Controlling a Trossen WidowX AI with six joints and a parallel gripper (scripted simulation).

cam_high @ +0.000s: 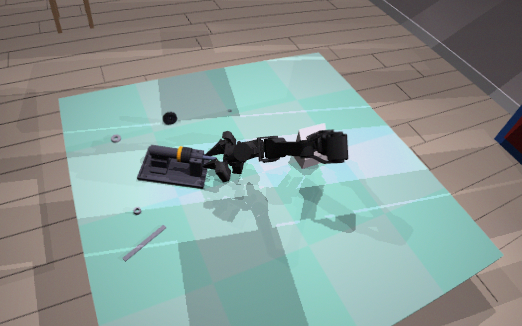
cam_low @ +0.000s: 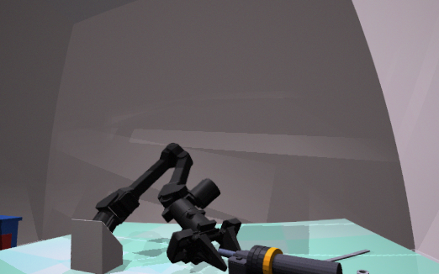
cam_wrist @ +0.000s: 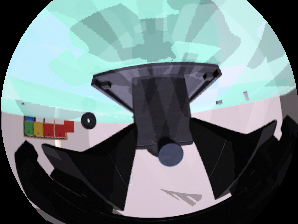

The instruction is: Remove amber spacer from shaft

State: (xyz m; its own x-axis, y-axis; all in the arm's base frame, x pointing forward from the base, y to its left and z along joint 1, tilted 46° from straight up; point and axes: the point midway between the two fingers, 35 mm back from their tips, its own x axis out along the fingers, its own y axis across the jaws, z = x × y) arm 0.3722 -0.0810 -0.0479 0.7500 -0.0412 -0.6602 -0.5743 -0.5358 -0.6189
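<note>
The shaft lies 4 cm ahead of my gripper tip, 2 cm to the right of it and 2 cm above it. From my gripper tip the other things lie so: grey bar: 28 cm ahead, 17 cm to the left, 6 cm below; then amber spacer: 7 cm ahead, 5 cm to the right, 2 cm above.
</note>
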